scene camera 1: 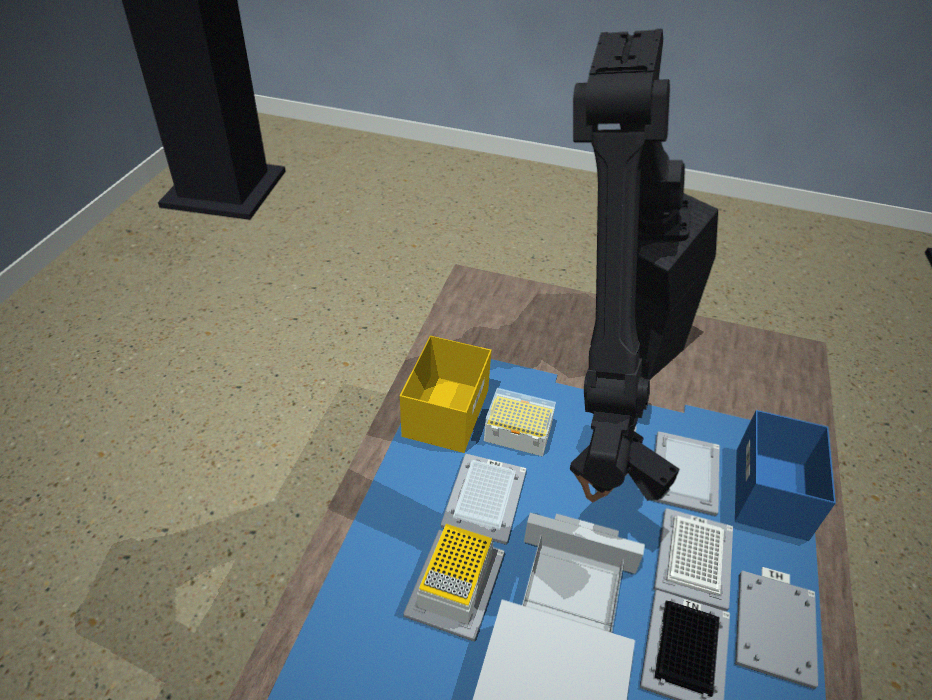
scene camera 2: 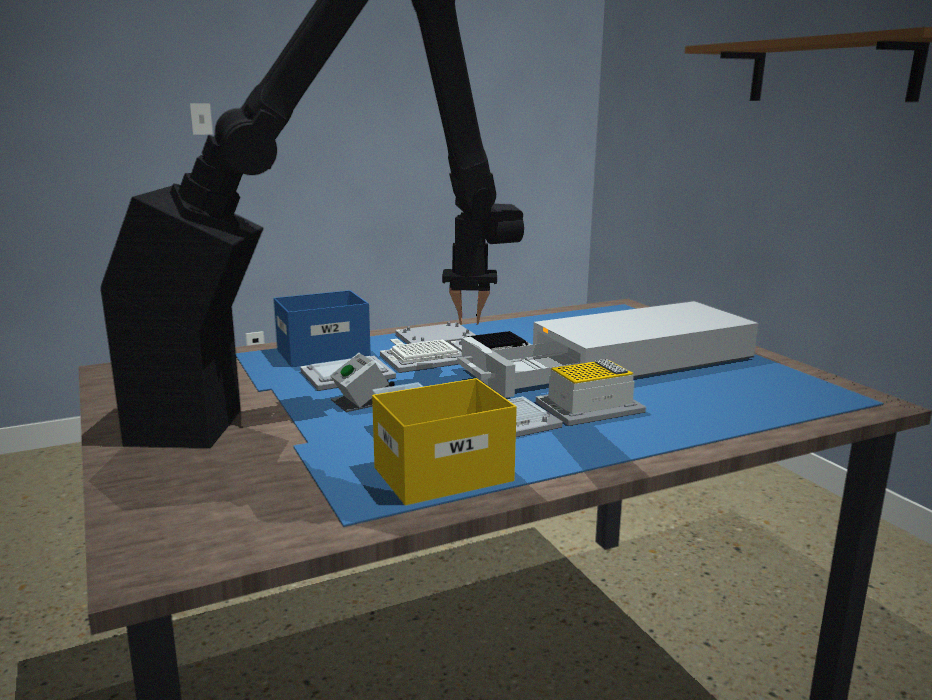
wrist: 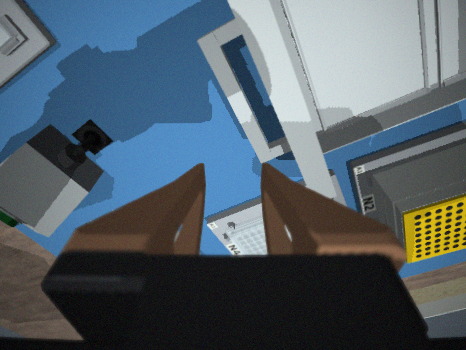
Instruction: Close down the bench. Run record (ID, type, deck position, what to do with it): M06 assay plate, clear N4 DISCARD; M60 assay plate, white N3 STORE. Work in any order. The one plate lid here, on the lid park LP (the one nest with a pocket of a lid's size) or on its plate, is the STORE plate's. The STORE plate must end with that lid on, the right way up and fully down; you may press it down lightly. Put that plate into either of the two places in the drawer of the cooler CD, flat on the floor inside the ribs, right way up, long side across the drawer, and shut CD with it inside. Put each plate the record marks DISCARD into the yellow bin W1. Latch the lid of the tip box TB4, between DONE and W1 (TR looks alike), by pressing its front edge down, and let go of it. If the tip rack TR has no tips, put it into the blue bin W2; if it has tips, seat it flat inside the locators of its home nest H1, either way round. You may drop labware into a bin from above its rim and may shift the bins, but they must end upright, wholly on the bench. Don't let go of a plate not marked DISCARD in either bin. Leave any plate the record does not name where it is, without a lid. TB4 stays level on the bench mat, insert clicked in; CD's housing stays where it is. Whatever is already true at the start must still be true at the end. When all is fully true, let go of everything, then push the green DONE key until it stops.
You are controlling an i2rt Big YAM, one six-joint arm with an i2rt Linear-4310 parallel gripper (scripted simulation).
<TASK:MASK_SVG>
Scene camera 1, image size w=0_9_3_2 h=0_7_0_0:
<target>tip rack TR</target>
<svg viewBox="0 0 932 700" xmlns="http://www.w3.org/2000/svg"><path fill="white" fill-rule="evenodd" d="M446 524L418 589L417 607L468 625L492 557L493 539Z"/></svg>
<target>blue bin W2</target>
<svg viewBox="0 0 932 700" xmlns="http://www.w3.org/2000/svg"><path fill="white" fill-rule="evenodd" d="M756 410L737 448L735 522L809 541L836 504L829 428L824 425Z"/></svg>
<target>clear plate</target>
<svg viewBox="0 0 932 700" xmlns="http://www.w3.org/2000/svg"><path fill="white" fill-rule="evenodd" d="M472 460L453 518L461 518L461 521L489 528L495 527L496 530L500 530L516 471Z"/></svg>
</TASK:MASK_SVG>
